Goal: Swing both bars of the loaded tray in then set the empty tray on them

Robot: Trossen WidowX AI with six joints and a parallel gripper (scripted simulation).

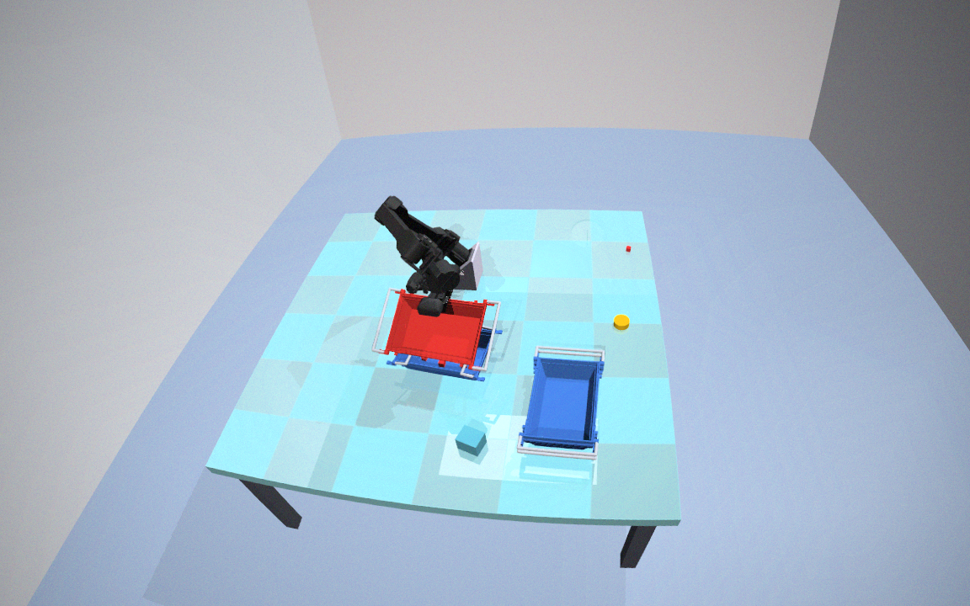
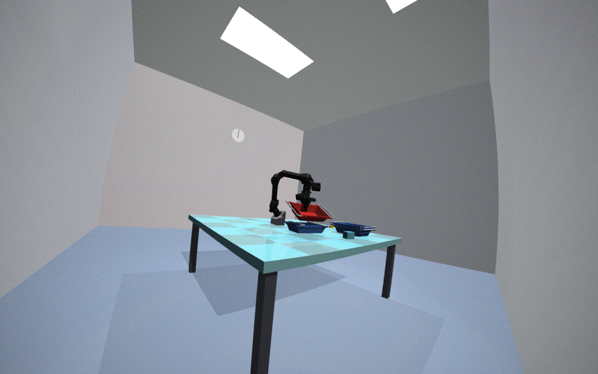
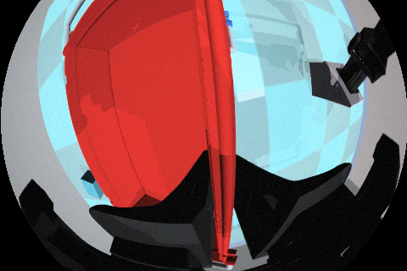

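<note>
The red tray is 80 mm ahead of my gripper tip. The rest, counted from my gripper tip: yellow disc (160 mm behind, 500 mm to the left, 150 mm below); then teal cube (330 mm ahead, 140 mm to the left, 130 mm below); then small red block (550 mm behind, 520 mm to the left, 150 mm below).
</note>
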